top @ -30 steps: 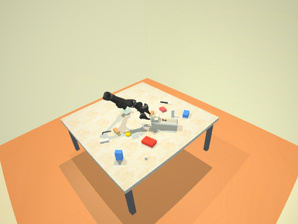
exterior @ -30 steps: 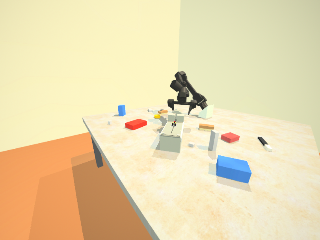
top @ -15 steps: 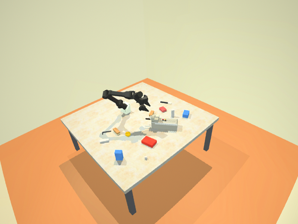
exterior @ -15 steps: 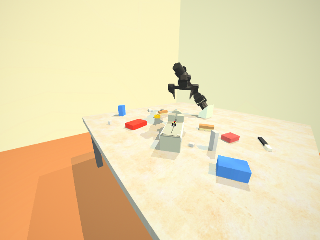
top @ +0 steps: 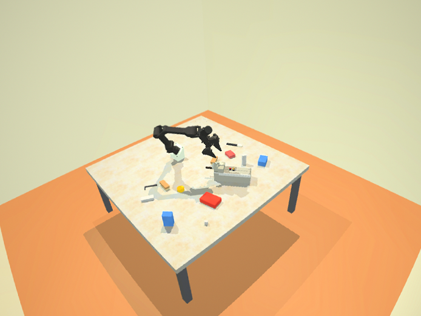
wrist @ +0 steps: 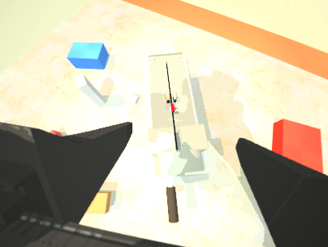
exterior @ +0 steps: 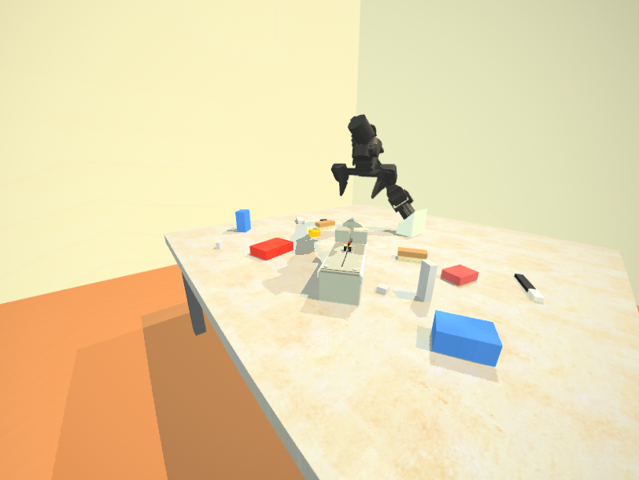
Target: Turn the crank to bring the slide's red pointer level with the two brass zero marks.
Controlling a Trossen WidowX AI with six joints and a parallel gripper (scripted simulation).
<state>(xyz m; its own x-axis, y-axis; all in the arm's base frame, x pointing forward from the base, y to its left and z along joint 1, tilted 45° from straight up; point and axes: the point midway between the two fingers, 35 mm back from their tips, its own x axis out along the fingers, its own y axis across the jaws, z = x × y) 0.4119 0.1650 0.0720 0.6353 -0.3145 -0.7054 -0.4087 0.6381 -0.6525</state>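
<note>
The crank is 120 mm below my gripper tip, 50 mm behind it and 30 mm to the right of it. The rest, counted from my gripper tip: brown crank handle (130 mm below, 70 mm behind, 40 mm to the right); red pointer (120 mm below, 70 mm ahead, 50 mm to the left); small red block (250 mm to the left, 190 mm below, 150 mm behind).
</note>
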